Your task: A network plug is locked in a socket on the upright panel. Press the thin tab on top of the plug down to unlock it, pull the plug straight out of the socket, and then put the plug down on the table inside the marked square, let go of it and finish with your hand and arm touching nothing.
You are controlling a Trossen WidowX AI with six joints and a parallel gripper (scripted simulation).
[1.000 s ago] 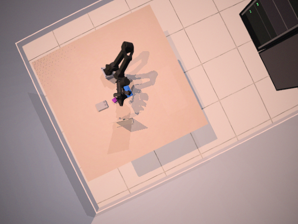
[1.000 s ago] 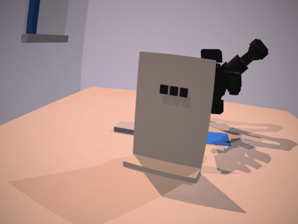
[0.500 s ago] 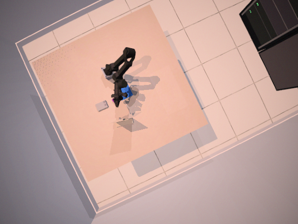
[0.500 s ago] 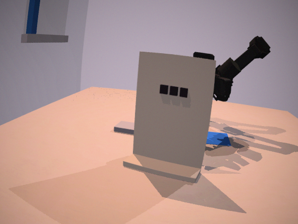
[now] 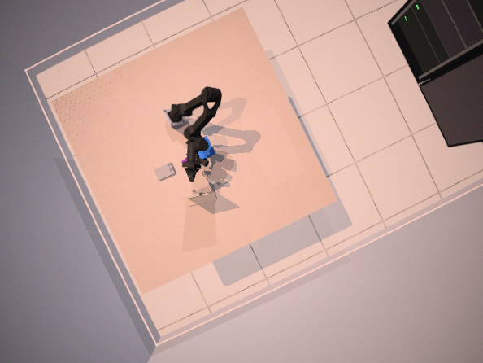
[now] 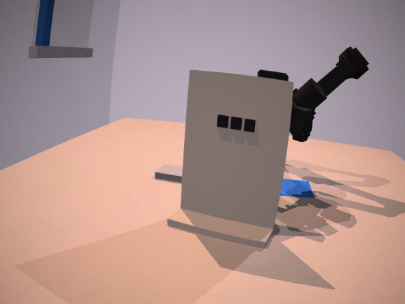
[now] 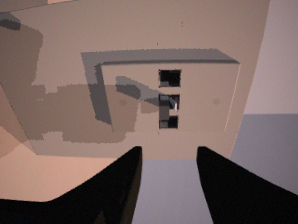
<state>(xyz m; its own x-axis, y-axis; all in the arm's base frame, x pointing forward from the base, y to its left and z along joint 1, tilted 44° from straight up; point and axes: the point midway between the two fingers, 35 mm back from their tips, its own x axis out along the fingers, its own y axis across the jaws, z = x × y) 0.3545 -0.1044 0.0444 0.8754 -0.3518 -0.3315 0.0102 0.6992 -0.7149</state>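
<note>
Now: the grey network plug 6 cm ahead of my gripper tip and 2 cm to the right of it. The rest, counted from my gripper tip: upright grey panel (8 cm ahead, 6 cm below, 2 cm to the right); then purple cube (16 cm below, 14 cm behind); then blue marked square (17 cm below, 16 cm behind, 11 cm to the left).
</note>
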